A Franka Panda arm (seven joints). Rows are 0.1 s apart.
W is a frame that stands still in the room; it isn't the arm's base.
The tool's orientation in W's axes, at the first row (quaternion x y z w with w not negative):
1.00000 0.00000 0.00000 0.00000
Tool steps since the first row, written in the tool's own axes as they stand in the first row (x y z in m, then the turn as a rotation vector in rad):
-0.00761 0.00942 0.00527 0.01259 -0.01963 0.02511
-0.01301 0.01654 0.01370 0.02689 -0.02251 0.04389
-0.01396 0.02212 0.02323 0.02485 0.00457 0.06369
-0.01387 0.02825 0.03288 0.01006 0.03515 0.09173
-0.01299 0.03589 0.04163 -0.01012 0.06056 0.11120
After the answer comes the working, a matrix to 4 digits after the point.
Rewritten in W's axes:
-0.00761 -0.00942 -0.00527 0.01259 0.01963 -0.02511
-0.01301 -0.01654 -0.01370 0.02689 0.02251 -0.04389
-0.01396 -0.02212 -0.02323 0.02485 -0.00457 -0.06369
-0.01387 -0.02825 -0.03288 0.01006 -0.03515 -0.09173
-0.01299 -0.03589 -0.04163 -0.01012 -0.06056 -0.11120

The tool's axes in the first row as the columns of a matrix, in W's axes (rounded; the answer above uses it unrounded):
1.0000 0.0000 0.0000
0.0000 -1.0000 0.0000
0.0000 0.0000 -1.0000

